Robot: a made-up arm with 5 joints. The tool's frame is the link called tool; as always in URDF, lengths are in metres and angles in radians.
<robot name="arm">
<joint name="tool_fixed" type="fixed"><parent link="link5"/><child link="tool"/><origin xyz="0.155 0.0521 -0.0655" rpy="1.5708 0 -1.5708"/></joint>
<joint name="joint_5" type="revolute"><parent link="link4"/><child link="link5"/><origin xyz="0.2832 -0.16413 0.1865" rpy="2.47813 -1.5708 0"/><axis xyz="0 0 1"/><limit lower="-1.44" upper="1.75"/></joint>
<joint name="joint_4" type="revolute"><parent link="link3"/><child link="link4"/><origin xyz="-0.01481 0.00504 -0.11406" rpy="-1.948 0.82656 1.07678"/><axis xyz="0 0 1"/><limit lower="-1.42" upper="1.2"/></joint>
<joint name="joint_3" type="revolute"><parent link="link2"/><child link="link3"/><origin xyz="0.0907 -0.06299 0.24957" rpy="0.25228 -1.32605 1.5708"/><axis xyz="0 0 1"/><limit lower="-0.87" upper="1.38"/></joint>
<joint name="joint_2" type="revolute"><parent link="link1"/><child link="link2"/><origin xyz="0.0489 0.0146 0.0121" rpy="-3.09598 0.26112 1.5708"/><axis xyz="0 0 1"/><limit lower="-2.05" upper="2.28"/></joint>
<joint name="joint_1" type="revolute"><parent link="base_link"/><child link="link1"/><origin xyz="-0.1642 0.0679 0.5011" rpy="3.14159 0 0"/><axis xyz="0 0 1"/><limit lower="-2.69" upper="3.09"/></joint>
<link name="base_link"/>
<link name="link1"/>
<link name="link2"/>
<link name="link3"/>
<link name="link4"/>
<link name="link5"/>
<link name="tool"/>
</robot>
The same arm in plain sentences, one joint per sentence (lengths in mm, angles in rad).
The arm has five revolute joints in a row. What follows holds with every joint at zero, and every direction is one of the base frame's.
Joint 1 sits 164.2 mm along -x and 67.9 mm along +y and 501.1 mm along +z from the base frame's origin and rotates about -z, from -2.6900 to 3.0900 rad.
Joint 2 sits 48.9 mm along +x and 14.6 mm along -y and 12.1 mm along -z from joint 1 and rotates about the direction (-0.0456, 0.257899, 0.965095), from -2.0500 to 2.2800 rad.
Joint 3 sits 74.3 mm along -x and 24.0 mm along -y and 261.5 mm along +z from joint 2 and rotates about the direction (-0.94921, -0.191702, 0.249503), from -0.8700 to 1.3800 rad.
Joint 4 sits 104.1 mm along +x and 22.9 mm along +y and 43.5 mm along -z from joint 3 and rotates about -z, from -1.4200 to 1.2000 rad.
Joint 5 sits 45.1 mm along +x and 324.2 mm along +y and 186.5 mm along -z from joint 4 and rotates about +y, from -1.4400 to 1.7500 rad.
The tool frame, which is the frame that the pose is given for, sits 52.1 mm along -x and 65.5 mm along -y and 155.0 mm along -z from joint 5; its axes are the base frame's turned by roll 0.0000, pitch 0.0000 and yaw 0.0000 rad (as in URDF: about the fixed x, then y, then z).

